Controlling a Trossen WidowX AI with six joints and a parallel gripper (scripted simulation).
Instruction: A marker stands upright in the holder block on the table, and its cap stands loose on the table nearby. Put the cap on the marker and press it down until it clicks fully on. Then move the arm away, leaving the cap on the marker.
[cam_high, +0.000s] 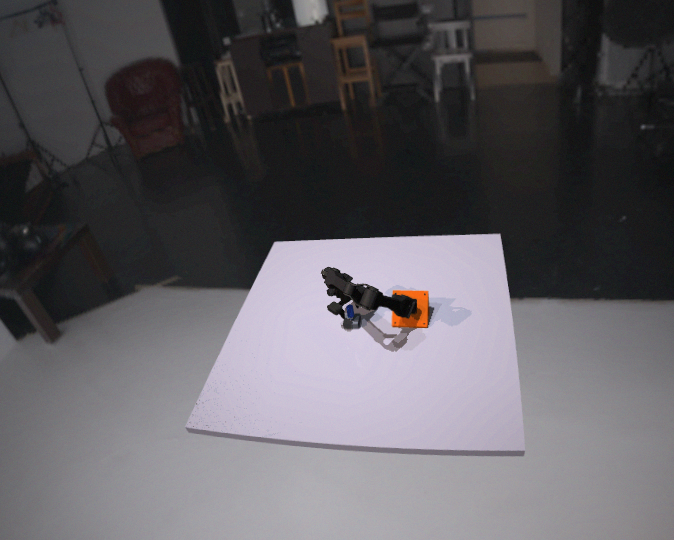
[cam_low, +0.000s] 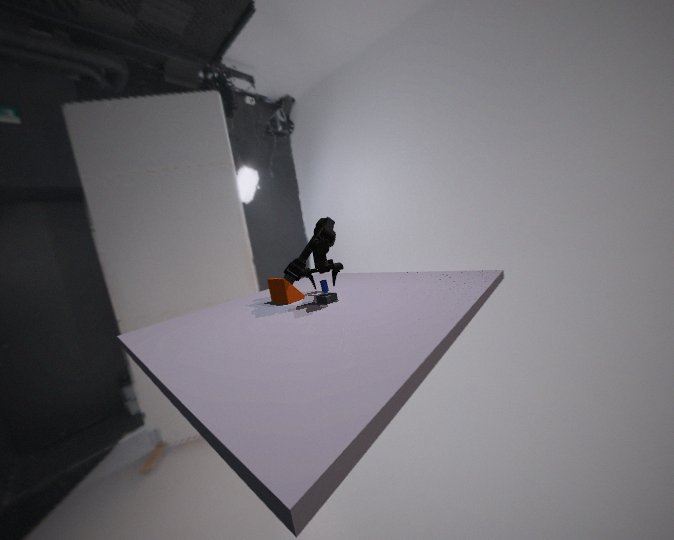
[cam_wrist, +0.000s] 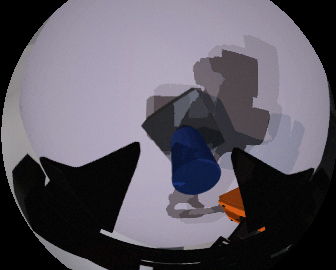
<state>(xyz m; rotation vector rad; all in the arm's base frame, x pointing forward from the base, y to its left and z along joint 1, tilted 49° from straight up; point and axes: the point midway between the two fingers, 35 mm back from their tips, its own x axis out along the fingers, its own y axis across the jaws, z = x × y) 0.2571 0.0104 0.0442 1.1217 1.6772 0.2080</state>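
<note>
My gripper tip is 10 mm below the blue cap. From my gripper tip the other things lie so: holder block 50 mm below.
</note>
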